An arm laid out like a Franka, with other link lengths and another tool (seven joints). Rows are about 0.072 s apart.
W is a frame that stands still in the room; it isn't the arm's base.
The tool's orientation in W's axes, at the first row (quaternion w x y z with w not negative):
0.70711, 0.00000, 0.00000, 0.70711
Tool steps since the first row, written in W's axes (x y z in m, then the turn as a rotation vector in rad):
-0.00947, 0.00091, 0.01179, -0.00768, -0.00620, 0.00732
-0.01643, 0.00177, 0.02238, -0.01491, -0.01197, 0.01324
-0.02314, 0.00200, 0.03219, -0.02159, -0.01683, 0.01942
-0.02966, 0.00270, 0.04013, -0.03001, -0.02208, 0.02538
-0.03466, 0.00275, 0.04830, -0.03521, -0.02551, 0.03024
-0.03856, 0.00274, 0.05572, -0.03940, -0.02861, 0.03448
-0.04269, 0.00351, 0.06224, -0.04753, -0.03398, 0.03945
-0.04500, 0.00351, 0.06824, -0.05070, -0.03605, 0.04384
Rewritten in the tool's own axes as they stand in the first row. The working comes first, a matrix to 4 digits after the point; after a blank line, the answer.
The tool's axes in the first row as the columns of a matrix, in W's axes (used below as rounded here):
0.0000, -1.0000, 0.0000
1.0000, 0.0000, 0.0000
0.0000, 0.0000, 1.0000

0.00091, 0.00947, 0.01179, -0.00620, 0.00768, 0.00732
0.00177, 0.01643, 0.02238, -0.01197, 0.01491, 0.01324
0.00200, 0.02314, 0.03219, -0.01683, 0.02159, 0.01942
0.00270, 0.02966, 0.04013, -0.02208, 0.03001, 0.02538
0.00275, 0.03466, 0.04830, -0.02551, 0.03521, 0.03024
0.00274, 0.03856, 0.05572, -0.02861, 0.03940, 0.03448
0.00351, 0.04269, 0.06224, -0.03398, 0.04753, 0.03945
0.00351, 0.04500, 0.06824, -0.03605, 0.05070, 0.04384

